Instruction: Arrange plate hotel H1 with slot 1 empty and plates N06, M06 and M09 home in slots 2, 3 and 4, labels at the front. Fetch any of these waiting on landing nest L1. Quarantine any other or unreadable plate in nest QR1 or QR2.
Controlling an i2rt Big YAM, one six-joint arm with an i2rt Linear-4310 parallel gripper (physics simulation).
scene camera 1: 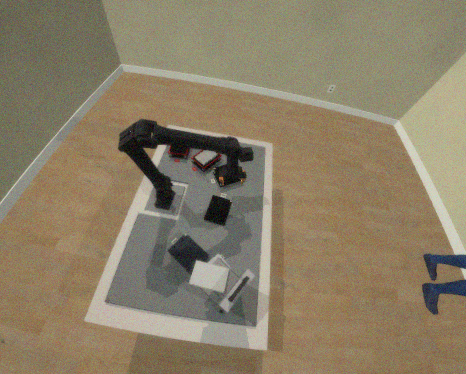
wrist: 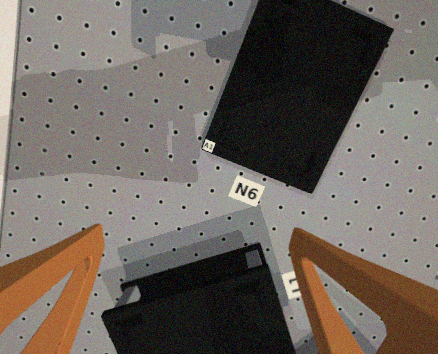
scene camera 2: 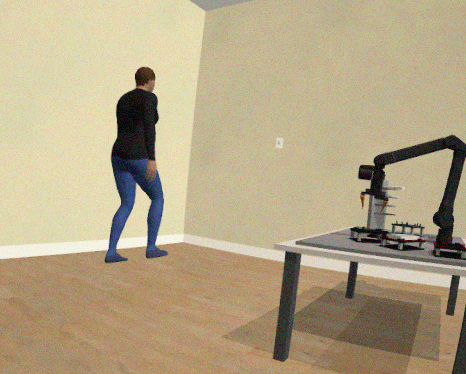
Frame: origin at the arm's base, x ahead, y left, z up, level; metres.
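Seen in the pictures: gripper, between the fingertips: [scene camera 1: 232, 184] [wrist: 201, 236] [scene camera 2: 371, 210]; arm's base, origin of its link: [scene camera 1: 165, 199].
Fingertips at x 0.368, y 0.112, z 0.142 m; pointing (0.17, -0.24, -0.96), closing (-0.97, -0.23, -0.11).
Note:
Offsets run from my fingertips to a thing's top centre. "spot": to the spot under its first point. Level surfaces: height alone.
My gripper [scene camera 1: 232, 178] [scene camera 2: 373, 208] [wrist: 201, 236] is open and empty, above a black nest {spot: 0.048 m ahead, 0.151 m right, 0.134 m down} [scene camera 2: 367, 234]. In the wrist view its fingers flank a black slab {0.039 m back, 0.145 m left, 0.085 m down} [wrist: 200, 312] with a partly hidden tag, seemingly L1 {0.125 m back, 0.084 m left, 0.135 m down} [wrist: 291, 285]. Whether the slab is a plate or the nest's top is unclear; no plate label is readable. A black rectangle {spot: 0.048 m back, 0.106 m right, 0.124 m down} [scene camera 1: 218, 209] [wrist: 300, 95] marked A1 lies beside the tag N6 {0.039 m back, 0.001 m right, 0.135 m down} [wrist: 246, 191]. The grey hotel [scene camera 1: 237, 291] [scene camera 2: 375, 215] stands upright with side shelves; its slot contents are unreadable. A white panel {0.011 m back, 0.493 m right, 0.151 m up} [scene camera 1: 209, 276] shows beside it.
A red-trimmed nest {0.207 m back, 0.234 m left, 0.089 m down} [scene camera 1: 199, 165] carries a light plate {0.207 m back, 0.234 m left, 0.081 m down} [scene camera 1: 206, 157] [scene camera 2: 403, 237]. Another red-trimmed nest {0.407 m back, 0.284 m left, 0.089 m down} [scene camera 1: 179, 150] stands nearer the arm's side. A dark slab {0.139 m back, 0.389 m right, 0.075 m down} [scene camera 1: 186, 252] lies near the hotel. A person [scene camera 2: 135, 125] stands away from the table {0.148 m down} [scene camera 2: 287, 245].

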